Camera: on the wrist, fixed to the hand. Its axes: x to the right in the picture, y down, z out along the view.
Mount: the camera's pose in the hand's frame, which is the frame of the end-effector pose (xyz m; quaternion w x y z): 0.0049 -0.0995 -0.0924 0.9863 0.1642 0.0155 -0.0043
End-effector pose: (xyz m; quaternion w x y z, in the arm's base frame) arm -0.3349 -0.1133 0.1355 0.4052 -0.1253 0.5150 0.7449
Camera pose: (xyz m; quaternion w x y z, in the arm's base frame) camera -0.2864 -0.1772 0.0258 0.4154 -0.0708 0.6360 0.6464
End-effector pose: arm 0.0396 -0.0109 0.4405 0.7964 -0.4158 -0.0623 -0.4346
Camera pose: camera -0.0557 -0.1077 0.4435 0.8529 -0.2723 -0.1223 -0.4283
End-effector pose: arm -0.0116 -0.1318 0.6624 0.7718 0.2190 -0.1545 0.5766
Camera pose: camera 0.0838 -0.1039 0.5698 0.7301 0.3345 -0.0448 0.5942
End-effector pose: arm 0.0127 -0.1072 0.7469 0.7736 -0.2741 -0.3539 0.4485
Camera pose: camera 0.1375 -0.1572 0.7668 0.8154 -0.1488 -0.2646 0.4929
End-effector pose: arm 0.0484 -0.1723 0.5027 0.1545 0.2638 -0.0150 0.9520
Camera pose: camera 0.0285 -0.0660 0.4204 0.1134 0.2709 0.1451 0.9448
